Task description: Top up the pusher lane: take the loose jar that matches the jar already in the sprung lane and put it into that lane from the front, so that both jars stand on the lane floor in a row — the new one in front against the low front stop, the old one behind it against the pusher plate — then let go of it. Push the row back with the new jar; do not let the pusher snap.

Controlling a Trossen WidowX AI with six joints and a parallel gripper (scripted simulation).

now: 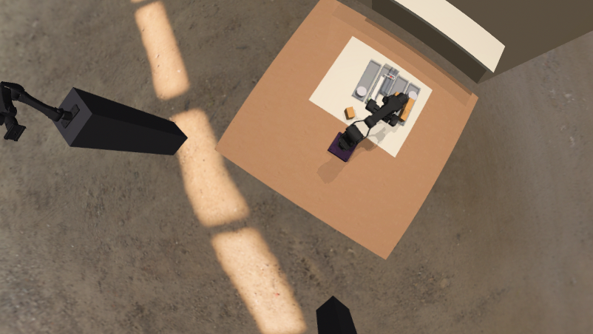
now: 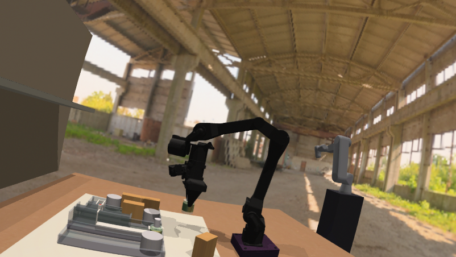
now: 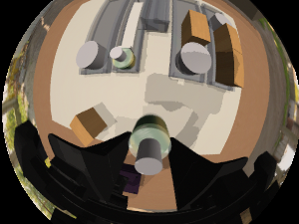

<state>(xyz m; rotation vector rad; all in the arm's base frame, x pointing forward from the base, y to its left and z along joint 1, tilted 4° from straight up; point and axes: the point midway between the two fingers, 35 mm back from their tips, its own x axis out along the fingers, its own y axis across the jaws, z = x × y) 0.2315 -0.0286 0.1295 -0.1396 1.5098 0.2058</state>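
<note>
The block is 80 mm behind my gripper tip, 120 mm to the left of it and 80 mm below it. Also, from my gripper tip: lane rack 230 mm ahead, 100 mm to the left, 100 mm below.
</note>
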